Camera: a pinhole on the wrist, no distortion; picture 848 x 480 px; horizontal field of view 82.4 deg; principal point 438.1 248.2 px. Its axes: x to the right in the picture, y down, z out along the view. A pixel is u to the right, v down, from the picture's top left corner.
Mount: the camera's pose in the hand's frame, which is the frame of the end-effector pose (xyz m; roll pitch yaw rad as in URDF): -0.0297 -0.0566 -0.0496 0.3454 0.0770 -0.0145
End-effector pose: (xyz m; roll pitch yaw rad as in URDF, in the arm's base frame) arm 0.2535 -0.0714 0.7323 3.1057 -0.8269 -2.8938
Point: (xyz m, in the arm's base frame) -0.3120 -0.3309 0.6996
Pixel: 780 358
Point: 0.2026 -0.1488 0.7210
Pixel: 710 388
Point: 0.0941 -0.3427 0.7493
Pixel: 782 76
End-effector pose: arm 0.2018 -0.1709 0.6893 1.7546 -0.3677 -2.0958
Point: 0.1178 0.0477 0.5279
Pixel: 37 403
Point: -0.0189 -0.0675 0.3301
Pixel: 315 120
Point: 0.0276 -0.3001 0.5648
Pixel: 809 150
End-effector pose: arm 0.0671 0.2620 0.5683 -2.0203 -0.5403 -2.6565
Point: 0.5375 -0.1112 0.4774
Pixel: 209 211
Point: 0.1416 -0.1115 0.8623
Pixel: 756 58
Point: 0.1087 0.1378 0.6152
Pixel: 624 341
